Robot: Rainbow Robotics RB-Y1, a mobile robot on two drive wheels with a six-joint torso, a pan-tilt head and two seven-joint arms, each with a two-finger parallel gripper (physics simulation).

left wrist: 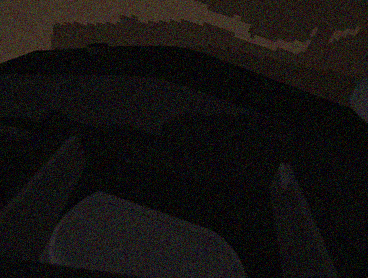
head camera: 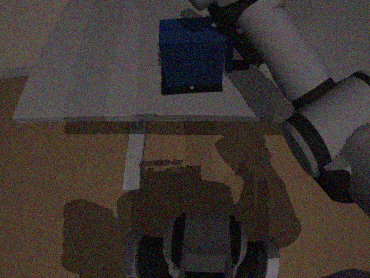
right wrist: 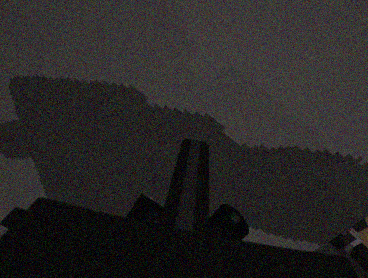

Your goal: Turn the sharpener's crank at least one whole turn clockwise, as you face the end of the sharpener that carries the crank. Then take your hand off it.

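Frame: origin at the robot's base, x right, y ahead, z up, level; centimetres.
Seen in the pictures: left gripper, between the fingertips: [left wrist: 177,161]; right gripper, between the fingertips: [head camera: 250,56] [right wrist: 194,149].
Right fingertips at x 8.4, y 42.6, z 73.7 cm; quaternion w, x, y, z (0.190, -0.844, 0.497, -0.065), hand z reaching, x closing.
Observation:
A point is followed by its place in that frame.
The blue sharpener [head camera: 192,57] {z 81.1, x -4.1, y 33.9 cm} stands on the table in the head view, with a dark strip along its bottom edge. Its dark crank [head camera: 240,65] {z 76.3, x 5.4, y 36.9 cm} sticks out at the right side, close beside my right arm in the picture. My right gripper [right wrist: 194,149] {z 73.7, x 8.4, y 42.6 cm} is shut and empty in the right wrist view, its fingers pressed together. Dark shapes show on both sides of its fingers; the picture is too dark to tell whether they touch. The gripper's fingertips do not show in the head view. My left gripper [left wrist: 177,161] {z 29.9, x -24.5, y -29.0 cm} is open and empty, away from the sharpener.
The pale table [head camera: 90,75] {z 72.1, x -28.6, y 37.5 cm} has its near edge below the sharpener in the head view. My right arm [head camera: 285,50] {z 94.4, x 7.9, y 22.9 cm} crosses the upper right, over the table. A grey rounded shape [left wrist: 145,235] {z 26.6, x -10.1, y -29.2 cm} lies low between the left fingers' sides. Shadows fall on the brown floor [head camera: 40,165] {z 0.1, x -89.8, y 37.5 cm}.

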